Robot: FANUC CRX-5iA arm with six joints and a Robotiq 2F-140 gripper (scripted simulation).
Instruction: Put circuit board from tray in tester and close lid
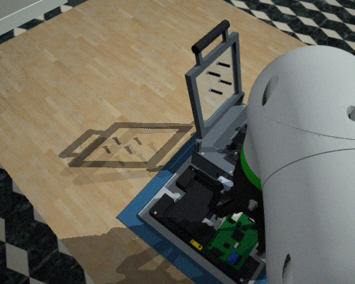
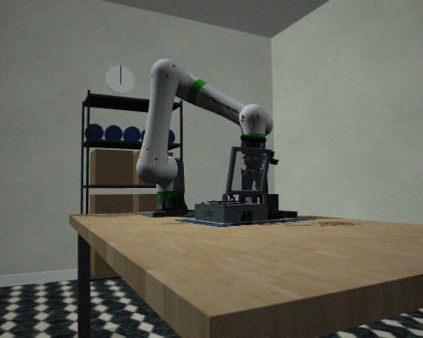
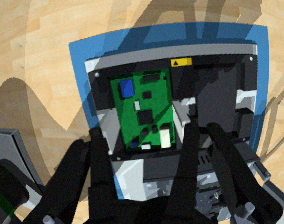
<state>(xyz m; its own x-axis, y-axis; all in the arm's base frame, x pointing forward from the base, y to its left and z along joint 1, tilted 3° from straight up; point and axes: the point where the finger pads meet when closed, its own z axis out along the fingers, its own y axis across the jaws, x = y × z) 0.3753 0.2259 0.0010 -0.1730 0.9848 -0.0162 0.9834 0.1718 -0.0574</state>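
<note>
My gripper is now 20 mm above the green circuit board. The rest, counted from my hand: tester lid 210 mm ahead, 140 mm to the right, 140 mm above; tester 110 mm ahead, 110 mm to the right, 70 mm above.
</note>
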